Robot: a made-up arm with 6 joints. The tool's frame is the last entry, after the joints.
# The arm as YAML. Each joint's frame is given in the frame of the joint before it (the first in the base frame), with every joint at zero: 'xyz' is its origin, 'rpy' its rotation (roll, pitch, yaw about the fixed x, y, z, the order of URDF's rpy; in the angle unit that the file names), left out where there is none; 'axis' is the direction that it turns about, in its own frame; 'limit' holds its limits. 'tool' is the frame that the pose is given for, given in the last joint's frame.
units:
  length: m
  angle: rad
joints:
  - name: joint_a
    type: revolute
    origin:
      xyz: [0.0, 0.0, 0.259]
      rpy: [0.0, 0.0, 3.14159]
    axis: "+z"
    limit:
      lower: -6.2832
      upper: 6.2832
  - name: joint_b
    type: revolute
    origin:
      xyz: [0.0, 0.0, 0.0]
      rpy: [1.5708, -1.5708, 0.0]
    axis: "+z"
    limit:
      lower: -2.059
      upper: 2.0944
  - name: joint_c
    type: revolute
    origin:
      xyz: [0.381, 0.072, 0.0]
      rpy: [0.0, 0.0, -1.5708]
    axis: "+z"
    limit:
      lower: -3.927
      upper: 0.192
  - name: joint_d
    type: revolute
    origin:
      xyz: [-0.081, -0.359, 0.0]
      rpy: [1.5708, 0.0, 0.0]
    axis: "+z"
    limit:
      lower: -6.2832
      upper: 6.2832
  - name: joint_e
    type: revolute
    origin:
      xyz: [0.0, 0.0, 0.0]
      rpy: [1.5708, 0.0, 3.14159]
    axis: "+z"
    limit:
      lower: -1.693
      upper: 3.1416
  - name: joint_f
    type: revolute
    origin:
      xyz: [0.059, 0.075, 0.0]
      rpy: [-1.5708, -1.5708, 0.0]
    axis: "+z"
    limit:
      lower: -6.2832
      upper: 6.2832
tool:
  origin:
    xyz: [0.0, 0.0, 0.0]
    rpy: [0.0, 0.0, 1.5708]
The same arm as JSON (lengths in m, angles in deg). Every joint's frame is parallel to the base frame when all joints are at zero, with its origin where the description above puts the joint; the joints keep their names.
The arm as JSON. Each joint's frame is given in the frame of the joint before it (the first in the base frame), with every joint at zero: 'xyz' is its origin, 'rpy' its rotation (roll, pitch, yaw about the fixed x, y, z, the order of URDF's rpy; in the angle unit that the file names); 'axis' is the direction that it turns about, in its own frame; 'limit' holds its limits. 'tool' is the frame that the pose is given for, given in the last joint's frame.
{"units": {"length": "m", "angle": "deg"}, "joints": [{"name": "joint_a", "type": "revolute", "origin": {"xyz": [0.0, 0.0, 0.259], "rpy": [0.0, 0.0, 0.0]}, "axis": "+z", "limit": {"lower": -360.0, "upper": 360.0}}, {"name": "joint_b", "type": "revolute", "origin": {"xyz": [0.0, 0.0, 0.0], "rpy": [0.0, 0.0, 0.0]}, "axis": "+y", "limit": {"lower": -117.97, "upper": 120.0}}, {"name": "joint_c", "type": "revolute", "origin": {"xyz": [0.072, 0.0, 0.381], "rpy": [0.0, 0.0, 0.0]}, "axis": "+y", "limit": {"lower": -225.0, "upper": 11.0}}, {"name": "joint_d", "type": "revolute", "origin": {"xyz": [0.081, 0.0, -0.359], "rpy": [0.0, 0.0, 0.0]}, "axis": "-z", "limit": {"lower": -360.0, "upper": 360.0}}, {"name": "joint_e", "type": "revolute", "origin": {"xyz": [0.0, 0.0, 0.0], "rpy": [0.0, 0.0, 0.0]}, "axis": "+y", "limit": {"lower": -97.0, "upper": 180.0}}, {"name": "joint_f", "type": "revolute", "origin": {"xyz": [0.059, 0.0, -0.075], "rpy": [0.0, 0.0, 0.0]}, "axis": "-z", "limit": {"lower": -360.0, "upper": 360.0}}], "tool": {"origin": {"xyz": [0.0, 0.0, 0.0], "rpy": [180.0, 0.0, 0.0]}}}
